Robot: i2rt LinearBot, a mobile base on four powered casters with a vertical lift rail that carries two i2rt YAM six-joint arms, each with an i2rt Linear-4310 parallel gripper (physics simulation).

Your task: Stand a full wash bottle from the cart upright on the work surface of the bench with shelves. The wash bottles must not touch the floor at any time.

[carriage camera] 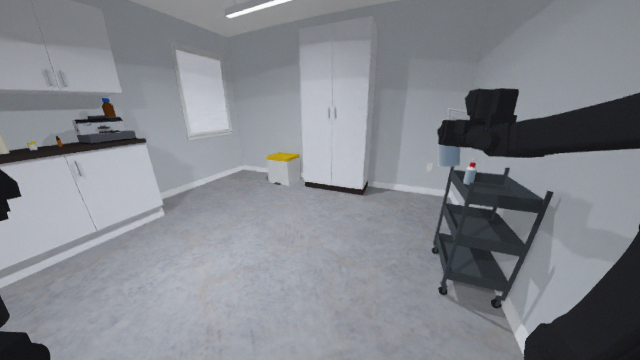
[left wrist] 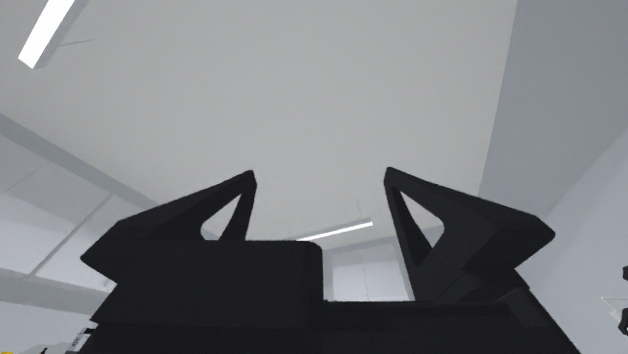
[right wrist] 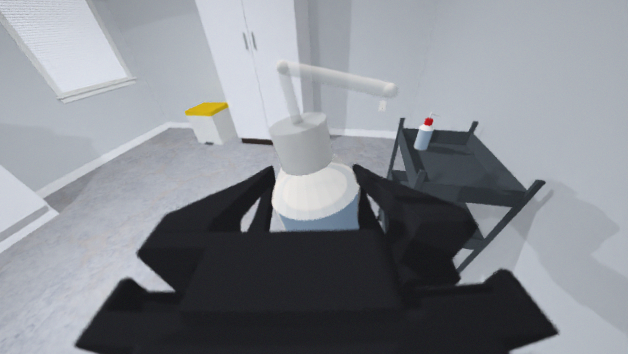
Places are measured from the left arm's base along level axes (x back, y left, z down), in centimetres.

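Where they show: left gripper, between the fingertips: (left wrist: 319,175); right gripper, between the fingertips: (carriage camera: 447,131) (right wrist: 313,172).
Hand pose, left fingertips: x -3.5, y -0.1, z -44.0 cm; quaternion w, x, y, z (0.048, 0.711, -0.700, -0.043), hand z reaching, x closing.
Observation:
Things, the pixels of their top centre, and the offset from my left fingertips. "*": a spot on its surface instead. Level surfaces: height alone.
- red-capped wash bottle, centre of its top: (right wrist: 433,112) (carriage camera: 475,158) dx -101.7, dy -140.4, dz +30.2 cm
- dark cart, a spot on its surface: (right wrist: 492,196) * dx -63.0, dy -136.6, dz +44.0 cm
- counter, height of its surface: dz +23.5 cm
My right gripper (right wrist: 313,172) is shut on a wash bottle (carriage camera: 449,155) (right wrist: 320,192) with a grey-white cap, a bent spout and blue liquid, held roughly upright in the air. The gripper hides part of the bottle. A red-capped wash bottle (carriage camera: 470,175) (right wrist: 423,137) stands on the top shelf of the dark cart (carriage camera: 515,201) (right wrist: 492,196), at the right. My left gripper (left wrist: 319,175) is open and empty, pointing up toward the ceiling. The bench with shelves cannot be made out for certain; a counter (carriage camera: 112,143) with a dark top shows at the left in the carriage view.
On the counter stand a balance-like device (carriage camera: 106,136), a small amber bottle (carriage camera: 59,142) and a yellow-capped jar (carriage camera: 32,146); a blue-capped brown bottle (carriage camera: 108,108) is above the device. A yellow-lidded bin (carriage camera: 283,170) (right wrist: 212,127) and a tall cabinet (carriage camera: 335,145) stand at the back. A wall runs along the right.

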